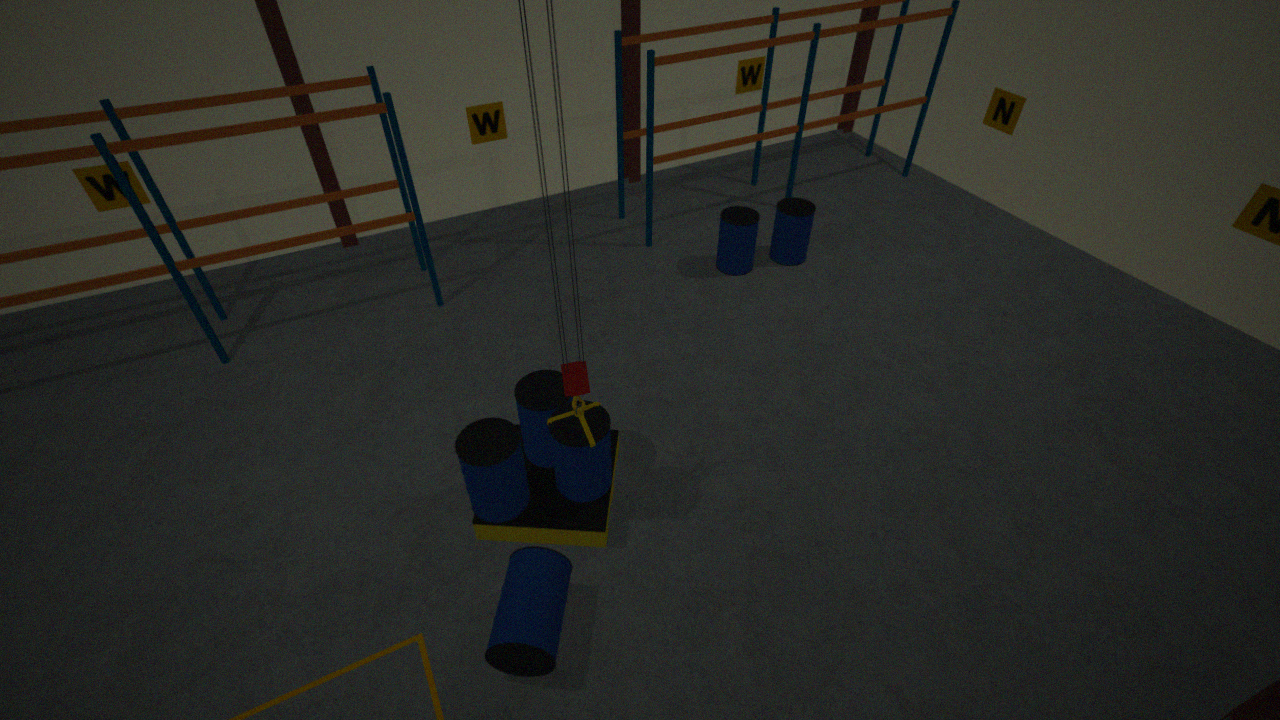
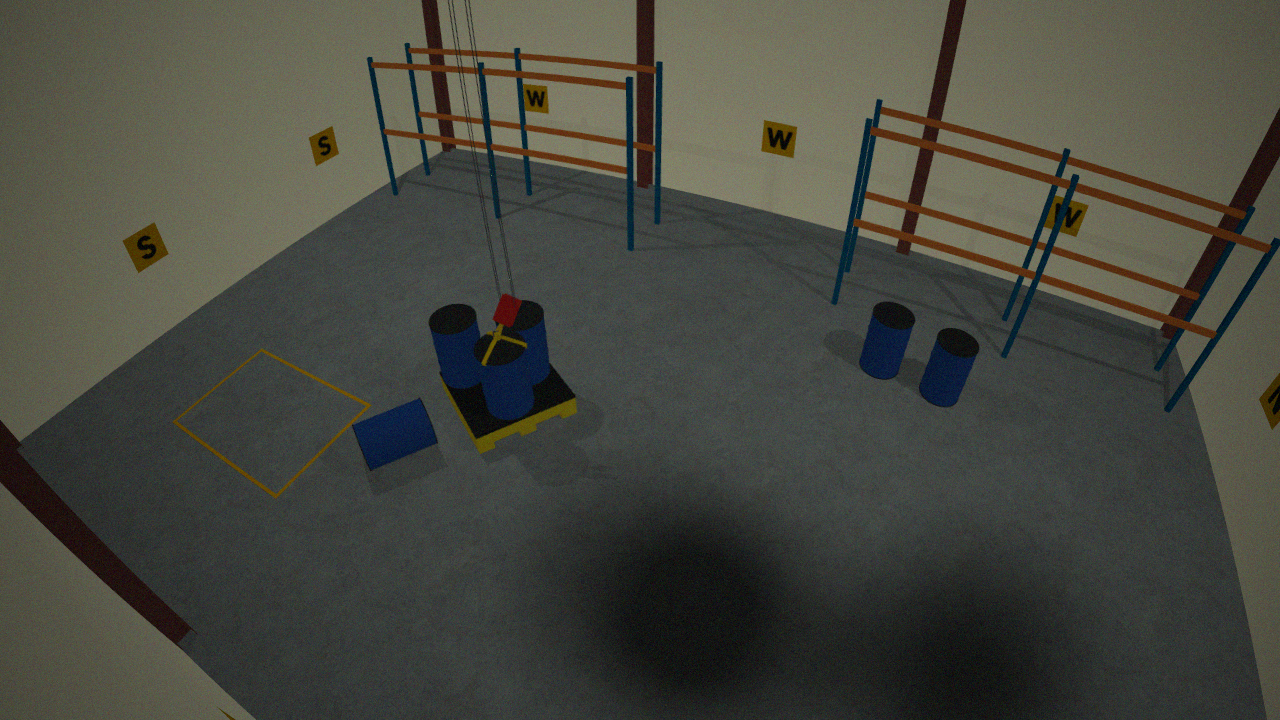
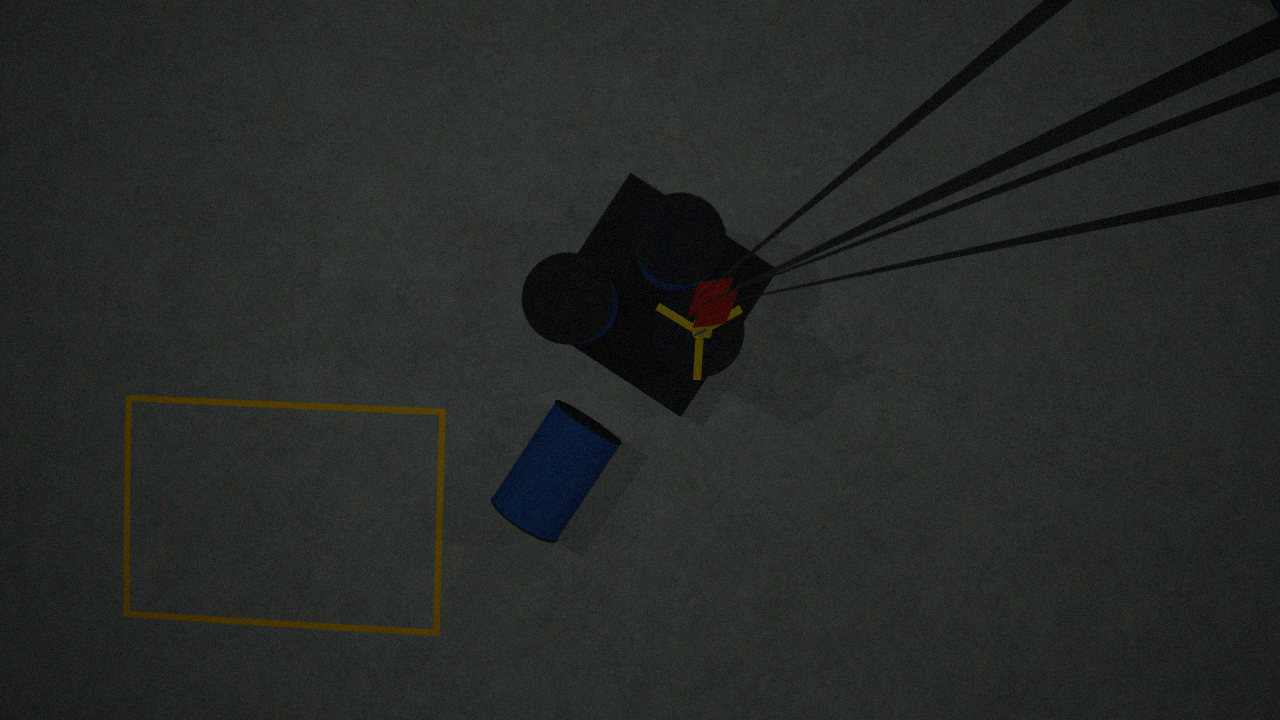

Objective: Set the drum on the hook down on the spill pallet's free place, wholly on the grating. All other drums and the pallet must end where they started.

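Observation:
My gripper, a yellow three-armed spreader [image 1: 580,413] [image 2: 501,336] [image 3: 700,333] under a tilted red hook block, sits centred on the lid of a blue drum [image 1: 583,470] [image 2: 508,389] [image 3: 723,353] and is shut on it. That drum is upright over the grating of the yellow-rimmed black pallet [image 1: 554,536] [image 2: 528,429] [image 3: 622,214], close to one edge; I cannot tell if it bears on the grating. Two drums stand upright on the pallet: one [image 1: 494,479] [image 2: 456,353] [image 3: 563,295] and another [image 1: 537,425] [image 2: 537,344] [image 3: 682,234]. A drum [image 1: 532,608] [image 2: 395,434] [image 3: 556,470] lies on its side on the floor beside the pallet.
A yellow floor outline [image 1: 429,671] [image 2: 315,377] [image 3: 286,404] lies past the tipped drum. Two upright drums [image 1: 737,241] [image 1: 792,234] [image 2: 887,342] [image 2: 948,368] stand near one of the racks [image 1: 649,152] [image 2: 1038,268]. Another rack [image 1: 156,241] [image 2: 630,161] stands along the same wall.

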